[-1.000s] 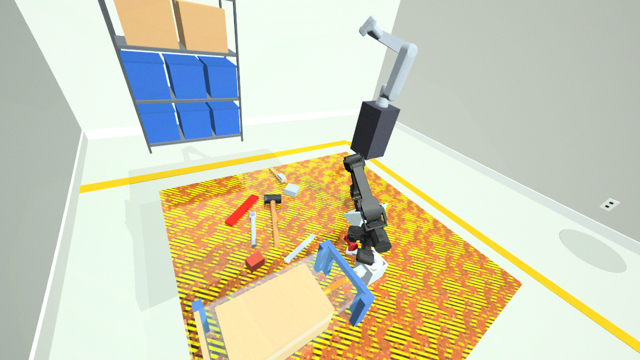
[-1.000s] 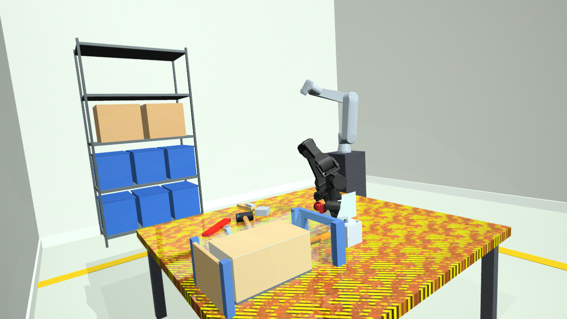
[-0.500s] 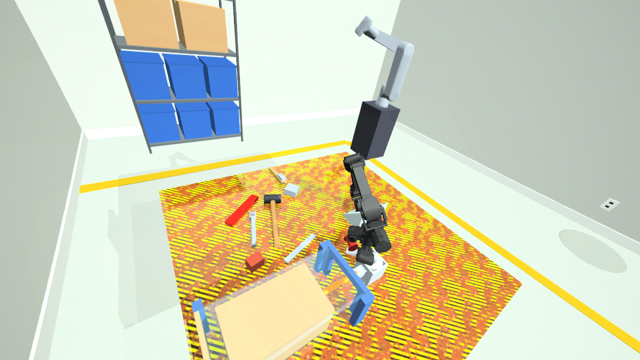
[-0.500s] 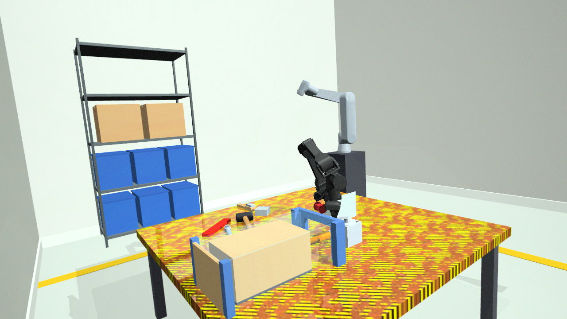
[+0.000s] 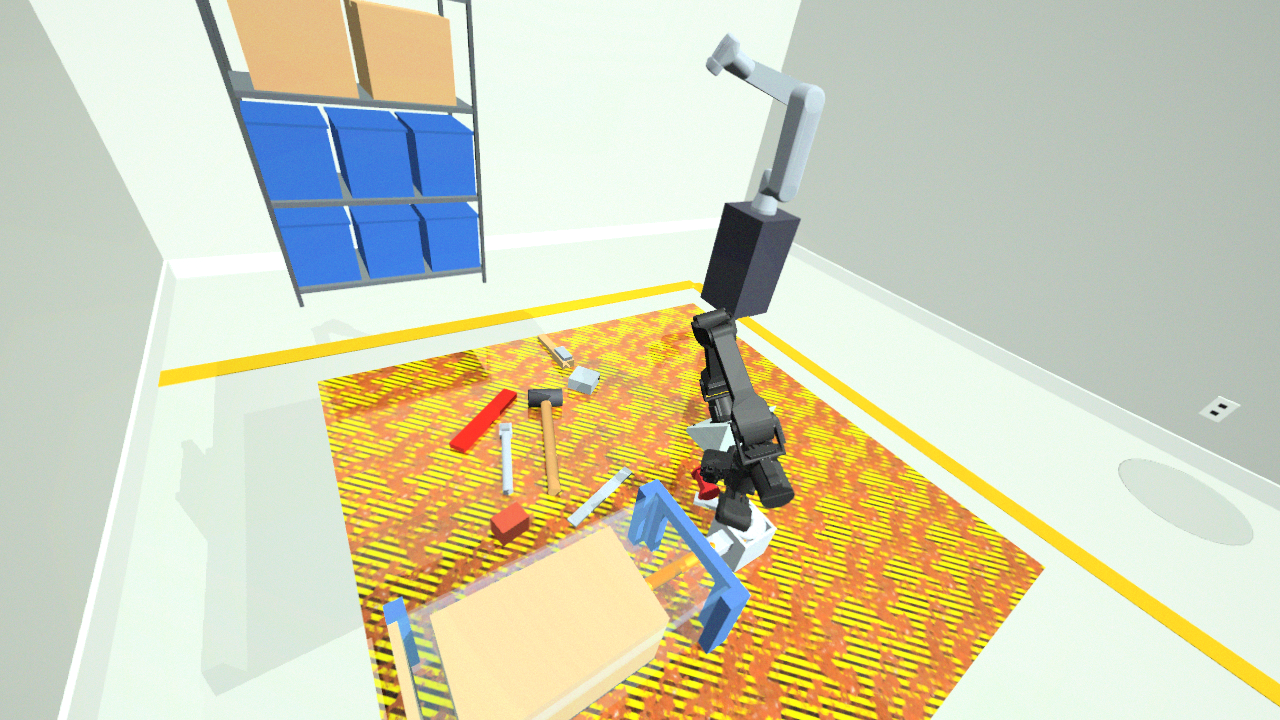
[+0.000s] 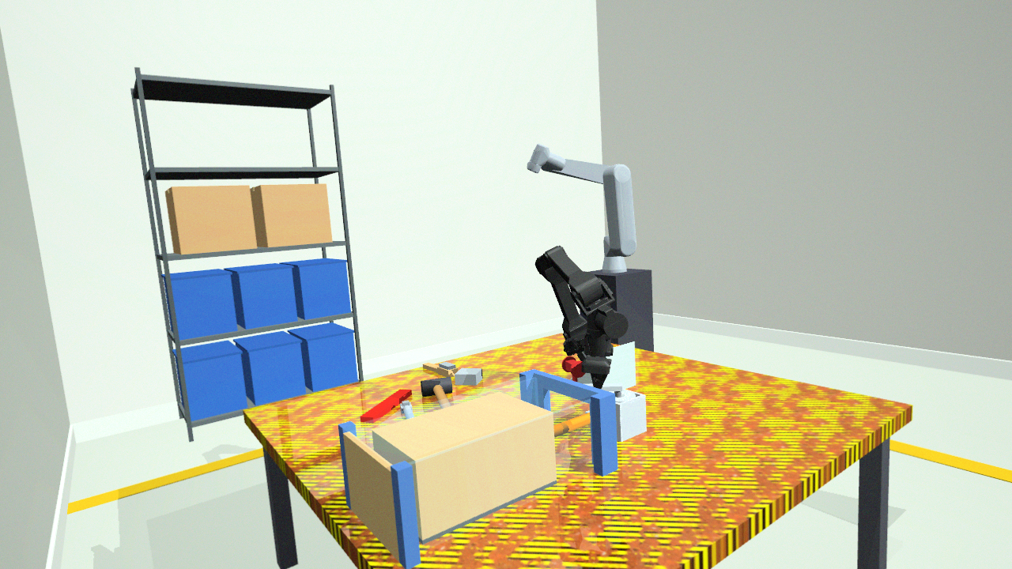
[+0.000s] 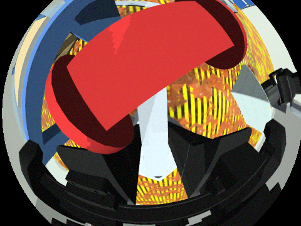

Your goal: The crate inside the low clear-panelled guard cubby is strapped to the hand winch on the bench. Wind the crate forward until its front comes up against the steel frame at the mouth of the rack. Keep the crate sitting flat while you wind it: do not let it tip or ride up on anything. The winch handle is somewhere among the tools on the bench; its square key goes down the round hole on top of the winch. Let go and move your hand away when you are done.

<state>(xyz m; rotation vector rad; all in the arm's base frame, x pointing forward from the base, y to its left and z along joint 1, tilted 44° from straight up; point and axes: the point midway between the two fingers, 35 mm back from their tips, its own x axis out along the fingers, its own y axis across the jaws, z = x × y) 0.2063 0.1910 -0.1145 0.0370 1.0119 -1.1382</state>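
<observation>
Right now the red grip is 50 mm above my gripper tip, 40 mm to the right of it and 40 mm ahead of it. Also, from my gripper tip: blue steel frame: 130 mm ahead, 40 mm to the left, 10 mm above; then winch handle: 20 mm above, 10 mm to the right, 10 mm ahead; then grey winch: 70 mm below, 50 mm behind, 30 mm to the left.
</observation>
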